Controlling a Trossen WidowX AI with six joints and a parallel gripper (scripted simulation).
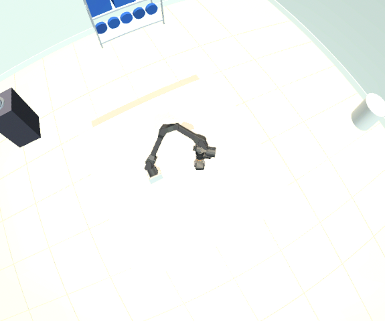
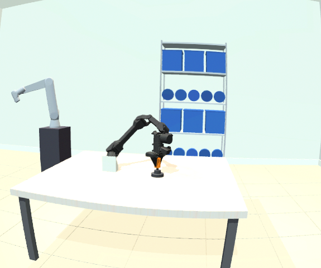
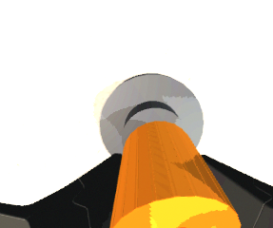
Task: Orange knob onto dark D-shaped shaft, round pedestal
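Right now the orange knob is 2 cm above my gripper tip. From my gripper tip the other things lie so: pedestal: 4 cm below.
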